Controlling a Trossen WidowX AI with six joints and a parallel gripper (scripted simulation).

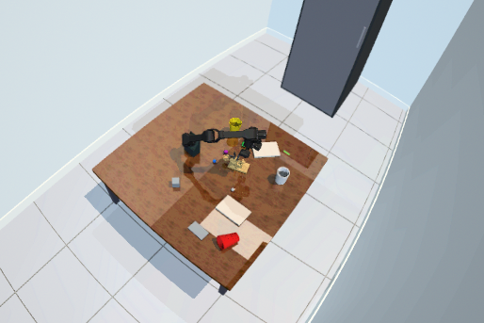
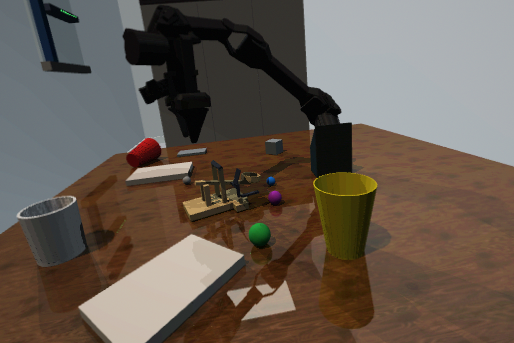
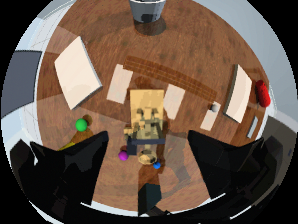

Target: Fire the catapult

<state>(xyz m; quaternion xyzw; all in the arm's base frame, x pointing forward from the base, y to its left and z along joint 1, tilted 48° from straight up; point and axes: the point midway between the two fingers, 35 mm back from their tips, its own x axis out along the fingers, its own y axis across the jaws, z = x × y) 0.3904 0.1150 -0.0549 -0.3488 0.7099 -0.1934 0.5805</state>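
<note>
My gripper tip is 17 cm past the purple ball, 2 cm to the right of it and 16 cm above it. From my gripper tip the other things lie so: green ball: 11 cm behind, 17 cm to the left, 16 cm below; grey ball: 5 cm ahead, 20 cm to the right, 16 cm below; wooden catapult: 7 cm behind, 1 cm to the right, 12 cm below.
</note>
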